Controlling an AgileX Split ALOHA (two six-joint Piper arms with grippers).
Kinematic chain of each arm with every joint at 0, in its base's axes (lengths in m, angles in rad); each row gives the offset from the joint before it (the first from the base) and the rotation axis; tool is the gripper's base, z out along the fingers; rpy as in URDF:
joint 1: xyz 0 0 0.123 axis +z
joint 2: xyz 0 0 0 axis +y
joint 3: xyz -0.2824 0 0.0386 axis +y
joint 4: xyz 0.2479 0 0.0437 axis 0.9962 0 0.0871
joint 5: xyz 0 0 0 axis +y
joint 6: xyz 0.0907 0 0.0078 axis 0.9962 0 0.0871
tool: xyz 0 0 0 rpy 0 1.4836 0
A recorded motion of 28 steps. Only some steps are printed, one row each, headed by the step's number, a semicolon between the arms.
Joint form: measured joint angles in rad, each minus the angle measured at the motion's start. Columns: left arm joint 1, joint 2, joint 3, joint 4, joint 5, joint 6; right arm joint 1, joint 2, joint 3, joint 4, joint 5, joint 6.
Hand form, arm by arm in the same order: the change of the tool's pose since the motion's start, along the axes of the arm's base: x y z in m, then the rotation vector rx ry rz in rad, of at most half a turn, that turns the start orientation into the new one. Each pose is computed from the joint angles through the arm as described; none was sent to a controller.
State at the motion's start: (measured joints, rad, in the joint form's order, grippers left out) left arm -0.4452 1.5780 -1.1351 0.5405 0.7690 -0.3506; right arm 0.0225 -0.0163 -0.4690 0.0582 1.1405 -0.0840
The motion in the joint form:
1: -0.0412 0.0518 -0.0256 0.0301 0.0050 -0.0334; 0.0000 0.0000 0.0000 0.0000 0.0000 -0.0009
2: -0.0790 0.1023 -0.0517 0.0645 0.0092 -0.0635; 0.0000 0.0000 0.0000 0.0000 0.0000 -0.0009
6: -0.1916 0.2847 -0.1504 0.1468 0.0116 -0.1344; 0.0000 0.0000 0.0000 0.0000 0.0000 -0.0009
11: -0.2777 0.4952 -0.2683 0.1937 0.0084 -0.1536; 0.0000 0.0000 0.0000 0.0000 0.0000 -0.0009
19: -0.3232 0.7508 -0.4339 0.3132 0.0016 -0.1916; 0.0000 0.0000 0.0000 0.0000 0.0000 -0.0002
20: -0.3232 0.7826 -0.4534 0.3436 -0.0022 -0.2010; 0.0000 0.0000 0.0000 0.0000 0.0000 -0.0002
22: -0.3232 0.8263 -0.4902 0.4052 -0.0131 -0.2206; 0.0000 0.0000 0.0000 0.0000 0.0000 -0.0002
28: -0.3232 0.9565 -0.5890 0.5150 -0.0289 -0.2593; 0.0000 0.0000 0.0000 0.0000 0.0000 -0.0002
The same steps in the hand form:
1: 0.0055 -0.0160 -0.0091 0.0205 0.0100 -0.0225; 0.0000 0.0000 0.0000 -0.0008 -0.0001 0.0005
2: 0.0106 -0.0313 -0.0180 0.0455 0.0148 -0.0468; 0.0000 0.0000 0.0000 -0.0008 -0.0001 0.0005
6: 0.0246 -0.0845 -0.0551 0.1152 0.0353 -0.1360; 0.0000 0.0000 0.0000 -0.0008 -0.0001 0.0005
11: 0.0348 -0.1345 -0.1077 0.1906 0.0777 -0.2331; 0.0000 0.0000 0.0000 -0.0008 -0.0001 0.0005
19: 0.0539 -0.1724 -0.1755 0.3006 0.0742 -0.3168; 0.0000 0.0000 0.0000 -0.0002 0.0000 0.0001
20: 0.0576 -0.1745 -0.1844 0.3198 0.0652 -0.3285; 0.0000 0.0000 0.0000 -0.0002 0.0000 0.0001
22: 0.0650 -0.1792 -0.1938 0.3450 0.0312 -0.3529; 0.0000 0.0000 0.0000 -0.0002 0.0000 0.0001
28: 0.0792 -0.1890 -0.2289 0.3988 -0.0118 -0.3968; 0.0000 0.0000 0.0000 -0.0002 0.0000 0.0001

